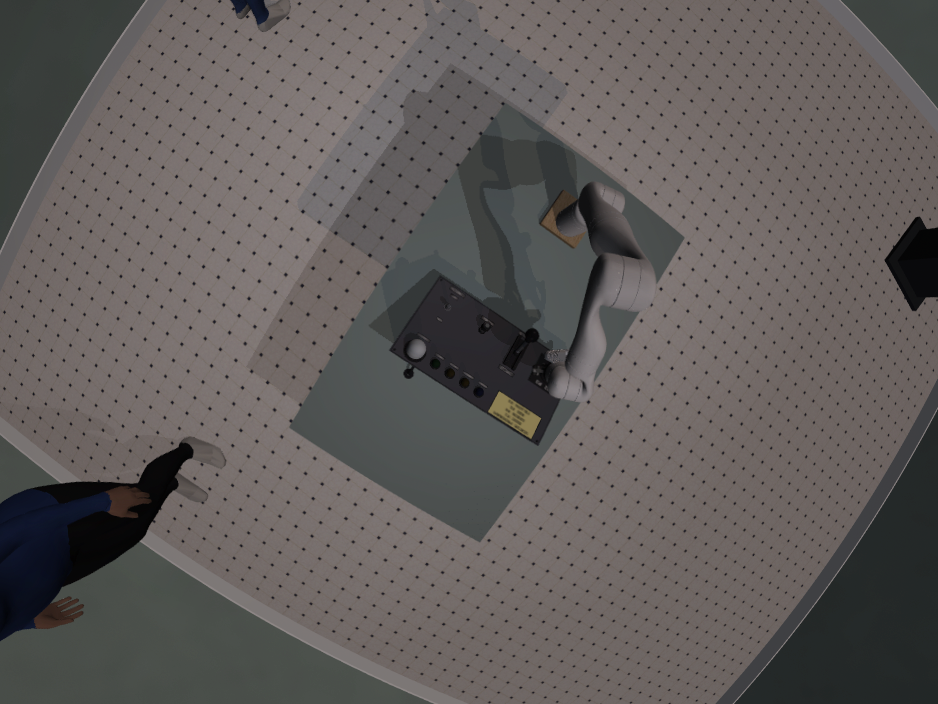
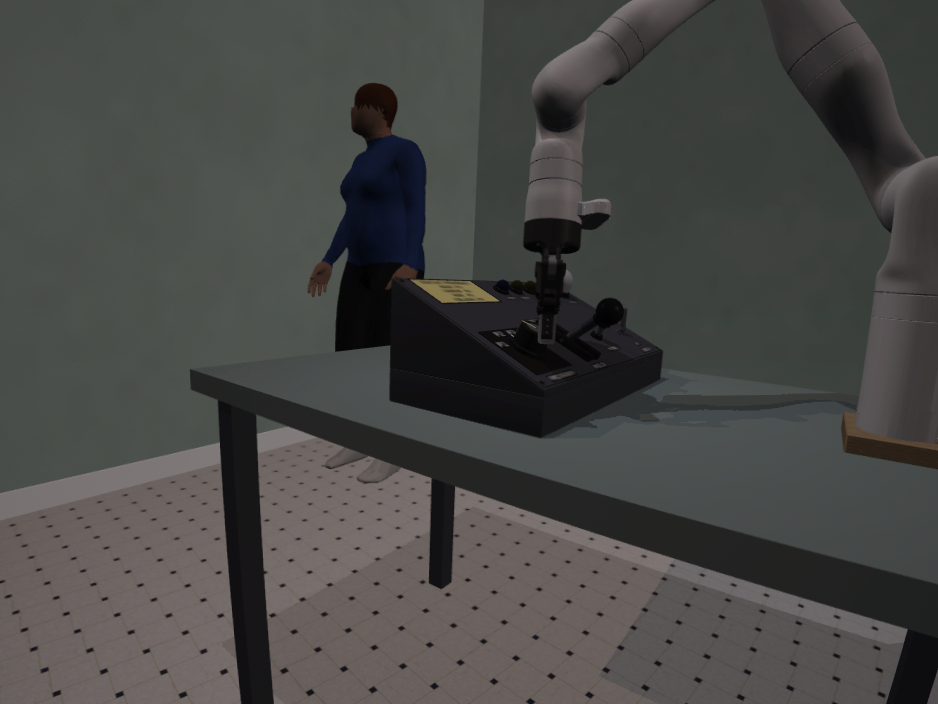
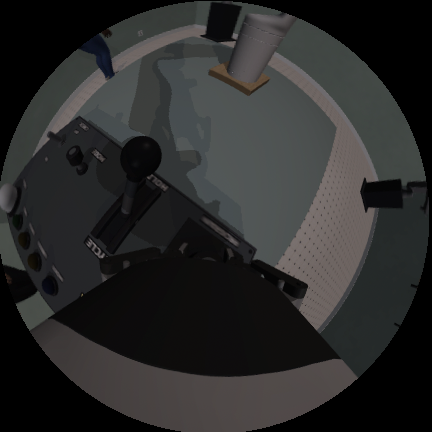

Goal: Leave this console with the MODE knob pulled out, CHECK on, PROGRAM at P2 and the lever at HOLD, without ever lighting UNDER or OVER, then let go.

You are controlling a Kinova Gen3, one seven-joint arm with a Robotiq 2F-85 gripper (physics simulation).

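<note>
The dark console [image 1: 463,339] [image 2: 447,352] [image 3: 55,200] stands on the table. My gripper [image 1: 542,371] [image 2: 547,333] [image 3: 205,253] points down and is shut on the black PROGRAM knob [image 2: 528,337], which it largely hides; the pointer's setting cannot be read. The lever [image 1: 531,334] [image 2: 608,312] [image 3: 141,157] has a black ball and leans toward the HOLD end of its slot. The MODE knob [image 1: 484,325] [image 3: 75,155] stands out from the panel on a stem. The CHECK toggle [image 1: 447,304] [image 3: 56,137] is at the far end; its side is unclear. The lamps [image 1: 450,372] [image 3: 34,262] look dark.
The lever's ball stands close beside the gripper and higher than the panel. A white dome [image 1: 415,348] [image 2: 567,281] [image 3: 8,198] rises at the console's far end. A yellow card [image 1: 514,414] [image 2: 454,290] lies on the panel. The arm's wooden base [image 1: 555,221] [image 3: 250,89] is on the table.
</note>
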